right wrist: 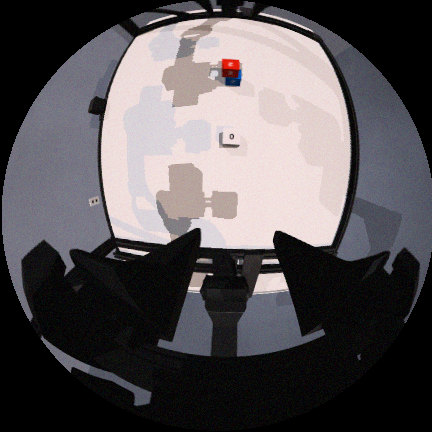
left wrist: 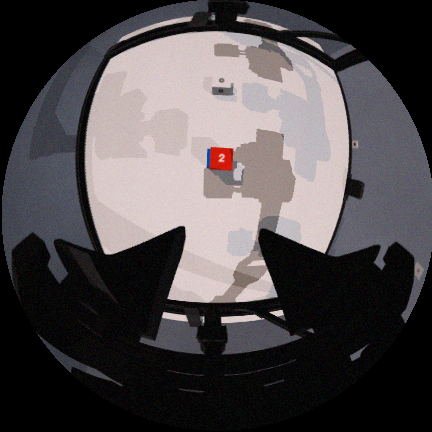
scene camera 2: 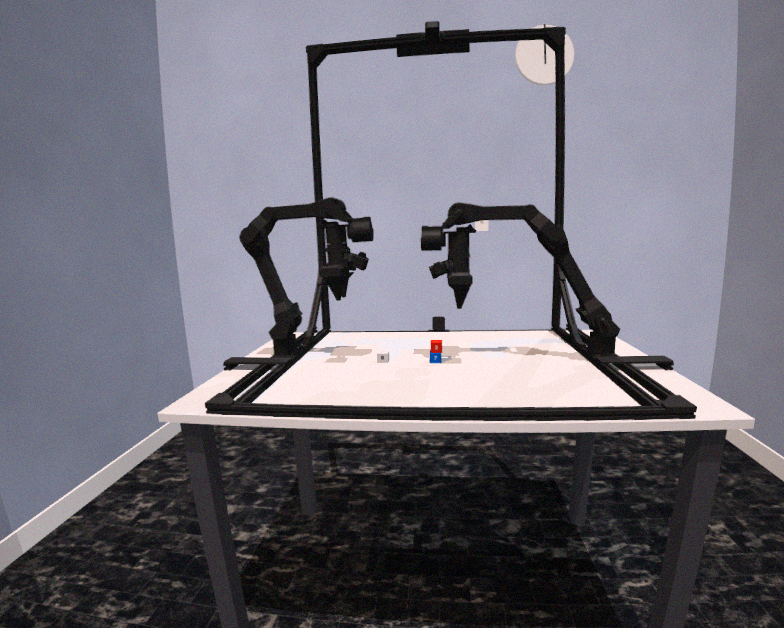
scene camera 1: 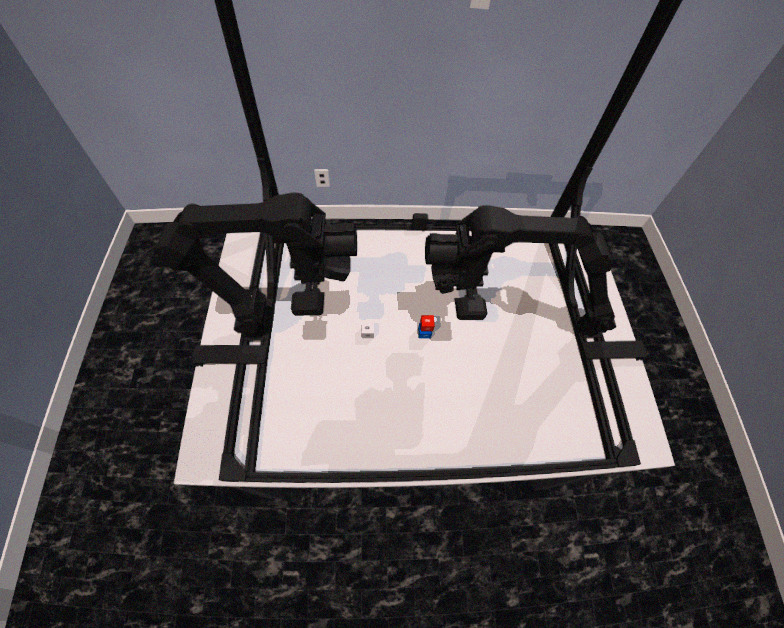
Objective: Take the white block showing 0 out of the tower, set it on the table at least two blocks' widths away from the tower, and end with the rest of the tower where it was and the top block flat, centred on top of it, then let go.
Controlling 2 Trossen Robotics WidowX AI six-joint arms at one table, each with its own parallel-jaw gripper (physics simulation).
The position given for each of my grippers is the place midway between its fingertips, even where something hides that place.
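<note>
Left gripper (scene camera 1: 459, 300), (left wrist: 222, 232), (scene camera 2: 458, 306), in my sight. My right gripper (scene camera 1: 316, 295), (right wrist: 237, 234), (scene camera 2: 341, 298), visible.
</note>
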